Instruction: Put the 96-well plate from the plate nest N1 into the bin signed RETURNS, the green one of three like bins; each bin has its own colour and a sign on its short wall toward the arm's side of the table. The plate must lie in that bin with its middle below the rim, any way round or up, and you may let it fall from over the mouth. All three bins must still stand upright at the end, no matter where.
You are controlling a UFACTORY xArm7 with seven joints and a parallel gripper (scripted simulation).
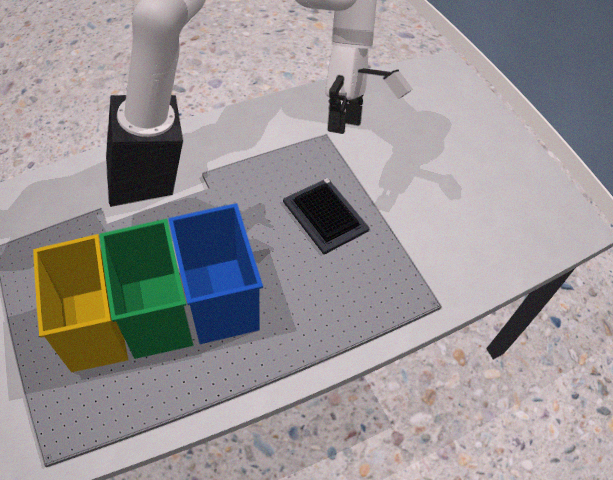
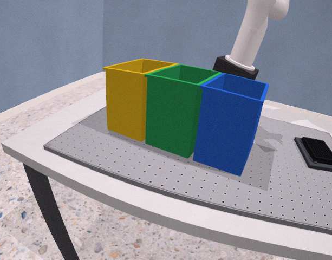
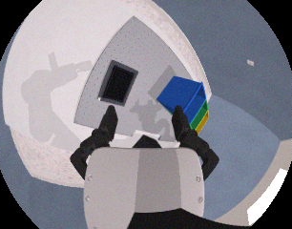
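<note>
Right now the black 96-well plate is 1 cm ahead of my hand, 2 cm to the right of it and 25 cm below it. Round my hand: blue bin (7 cm ahead, 32 cm to the right, 18 cm below); then dark plate nest (1 cm ahead, 2 cm to the right, 26 cm below); then green bin (3 cm ahead, 45 cm to the right, 18 cm below).
</note>
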